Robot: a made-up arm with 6 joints.
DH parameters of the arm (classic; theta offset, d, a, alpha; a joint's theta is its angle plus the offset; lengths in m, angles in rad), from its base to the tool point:
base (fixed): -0.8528 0 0.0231 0
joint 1: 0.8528 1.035 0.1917 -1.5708
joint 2: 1.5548 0 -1.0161 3.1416
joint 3: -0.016 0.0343 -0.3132 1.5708
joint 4: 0 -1.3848 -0.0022 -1.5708
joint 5: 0 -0.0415 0.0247 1.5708
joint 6: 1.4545 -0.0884 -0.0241 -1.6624
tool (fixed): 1.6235 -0.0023 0 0
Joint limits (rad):
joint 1: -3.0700..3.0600
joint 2: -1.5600..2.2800
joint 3: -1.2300..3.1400
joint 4: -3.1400..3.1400
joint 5: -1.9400..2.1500
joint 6: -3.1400..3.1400
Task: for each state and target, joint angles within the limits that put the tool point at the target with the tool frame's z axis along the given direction. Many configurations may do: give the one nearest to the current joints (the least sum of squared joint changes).
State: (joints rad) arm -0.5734 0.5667 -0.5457 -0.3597 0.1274 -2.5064
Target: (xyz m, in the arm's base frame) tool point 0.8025 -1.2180 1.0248 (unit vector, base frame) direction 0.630 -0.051 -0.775
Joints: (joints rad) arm -0.9316 0.1568 -0.8280 -1.1626 0.9876 -3.1400
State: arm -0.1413 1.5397 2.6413 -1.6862 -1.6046 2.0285
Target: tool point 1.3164 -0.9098 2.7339 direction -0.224 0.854 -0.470
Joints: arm -0.6390 1.2337 2.2819 -1.2065 -1.2041 2.6904
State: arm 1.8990 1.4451 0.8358 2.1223 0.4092 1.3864
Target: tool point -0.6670 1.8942 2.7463 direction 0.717 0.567 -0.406
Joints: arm 1.9500 0.6770 1.1193 2.7261 0.4212 1.6353
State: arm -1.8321 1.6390 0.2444 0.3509 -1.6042 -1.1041
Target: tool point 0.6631 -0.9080 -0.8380 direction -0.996 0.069 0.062
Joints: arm -0.9868 2.0660 0.3107 -0.5595 -1.6235 -1.3990
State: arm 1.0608 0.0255 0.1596 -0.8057 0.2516 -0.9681
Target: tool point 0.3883 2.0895 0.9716 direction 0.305 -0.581 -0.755
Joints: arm 1.4164 0.7478 -0.0706 -0.9641 0.4366 -1.7137
